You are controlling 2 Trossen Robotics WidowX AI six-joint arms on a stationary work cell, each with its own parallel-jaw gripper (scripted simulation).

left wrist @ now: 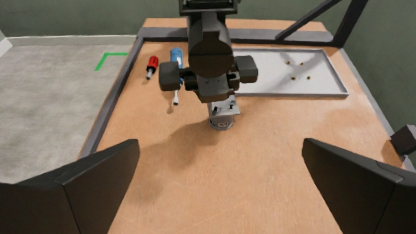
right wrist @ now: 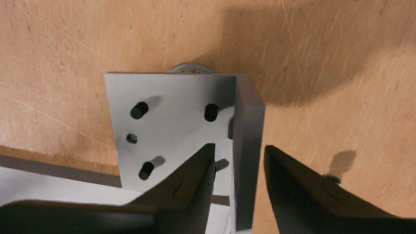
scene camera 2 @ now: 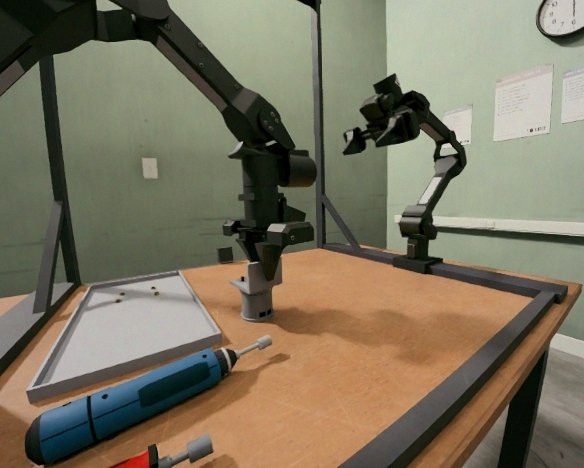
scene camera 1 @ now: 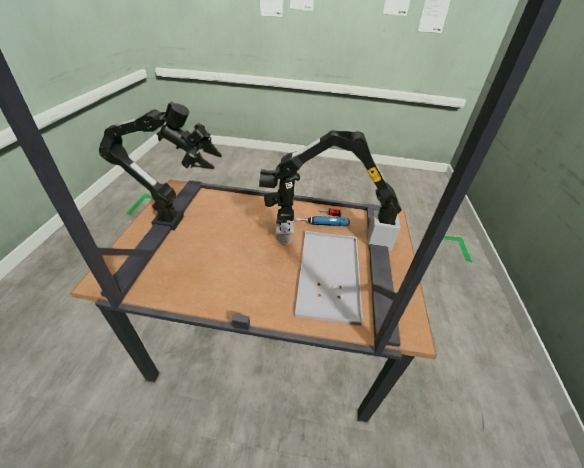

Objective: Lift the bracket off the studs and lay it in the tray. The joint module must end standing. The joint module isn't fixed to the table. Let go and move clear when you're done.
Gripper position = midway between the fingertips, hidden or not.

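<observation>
Left gripper (scene camera 2: 358, 149), (scene camera 1: 218, 162), (left wrist: 220, 146). Right gripper (scene camera 2: 265, 279). Grey tray (scene camera 2: 100, 332), (scene camera 1: 332, 260), (left wrist: 274, 80). Grey L-shaped bracket (scene camera 2: 256, 281), (right wrist: 174, 128). Grey joint module (scene camera 2: 258, 307).
</observation>
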